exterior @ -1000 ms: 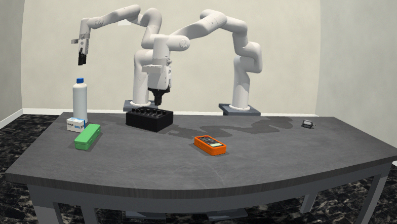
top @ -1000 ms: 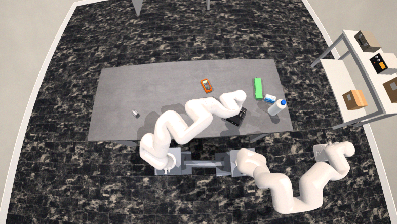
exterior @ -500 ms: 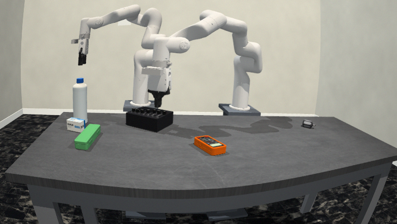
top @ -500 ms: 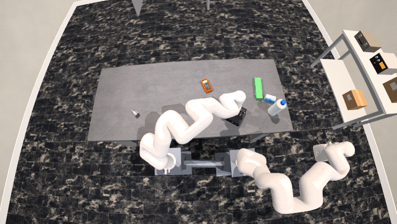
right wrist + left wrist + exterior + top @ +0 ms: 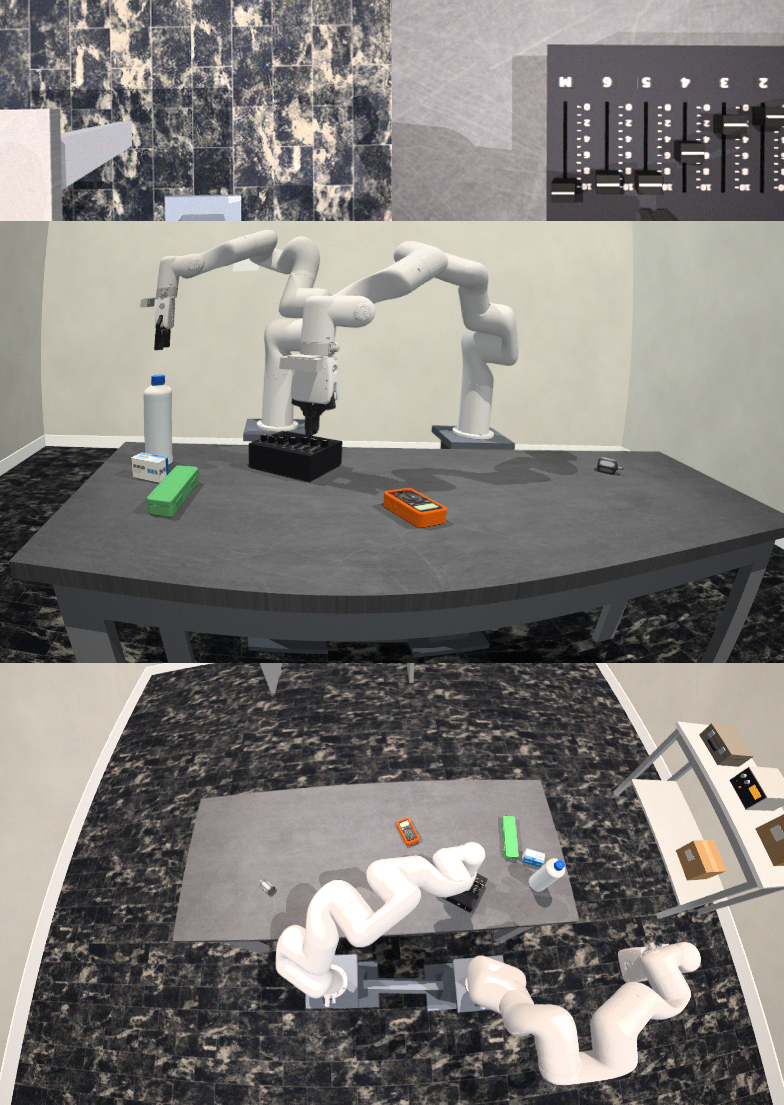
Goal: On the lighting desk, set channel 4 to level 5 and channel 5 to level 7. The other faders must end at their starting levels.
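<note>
The channel 5 fader is 3 cm below my left hand, 2 cm ahead of it and 1 cm to the right of it. The rest, counted from my left hand: M fader 4 cm ahead, 3 cm to the left, 3 cm below; then channel 6 fader 3 cm below, 3 cm ahead, 1 cm to the left; then channel 4 fader 4 cm to the right, 3 cm below, 3 cm ahead.
</note>
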